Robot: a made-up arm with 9 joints. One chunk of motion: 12 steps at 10 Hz.
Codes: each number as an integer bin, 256 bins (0 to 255) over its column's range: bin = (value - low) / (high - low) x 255, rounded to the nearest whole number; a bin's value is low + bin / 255 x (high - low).
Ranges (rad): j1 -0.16..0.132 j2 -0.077..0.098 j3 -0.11..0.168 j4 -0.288..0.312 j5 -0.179..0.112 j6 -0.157..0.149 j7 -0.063..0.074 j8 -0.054..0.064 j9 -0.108..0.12
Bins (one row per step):
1: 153 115 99 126 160 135 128 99 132
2: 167 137 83 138 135 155 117 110 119
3: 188 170 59 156 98 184 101 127 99
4: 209 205 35 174 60 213 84 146 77
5: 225 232 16 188 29 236 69 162 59
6: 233 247 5 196 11 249 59 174 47
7: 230 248 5 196 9 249 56 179 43
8: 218 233 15 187 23 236 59 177 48
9: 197 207 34 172 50 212 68 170 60
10: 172 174 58 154 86 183 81 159 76
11: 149 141 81 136 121 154 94 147 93
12: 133 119 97 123 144 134 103 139 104
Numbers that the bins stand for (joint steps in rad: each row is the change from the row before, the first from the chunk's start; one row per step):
1: 0.01520 0.00192 -0.00207 0.00847 0.00359 0.00500 0.00577 -0.00819 0.01002
2: 0.03123 0.01702 -0.01951 0.03671 -0.02494 0.02900 -0.00014 -0.00310 -0.00160
3: 0.05528 0.03967 -0.04568 0.07906 -0.06716 0.06380 -0.00874 0.00477 -0.01948
4: 0.07933 0.06369 -0.07184 0.12141 -0.11053 0.09860 -0.01787 0.01356 -0.03915
5: 0.09765 0.08222 -0.09256 0.15435 -0.14591 0.12620 -0.02593 0.02096 -0.05525
6: 0.10681 0.09251 -0.10455 0.17318 -0.16645 0.14180 -0.03130 0.02652 -0.06598
7: 0.10337 0.09320 -0.10455 0.17318 -0.16873 0.14180 -0.03291 0.02883 -0.06955
8: 0.08963 0.08290 -0.09365 0.15200 -0.15275 0.12620 -0.03130 0.02791 -0.06508
9: 0.06558 0.06506 -0.07293 0.11671 -0.12194 0.09740 -0.02647 0.02467 -0.05435
10: 0.03696 0.04241 -0.04677 0.07435 -0.08086 0.06260 -0.01948 0.01958 -0.04005
11: 0.01062 0.01976 -0.02169 0.03200 -0.04092 0.02780 -0.01250 0.01402 -0.02485
12: -0.00770 0.00467 -0.00425 0.00141 -0.01467 0.00380 -0.00766 0.01032 -0.01501

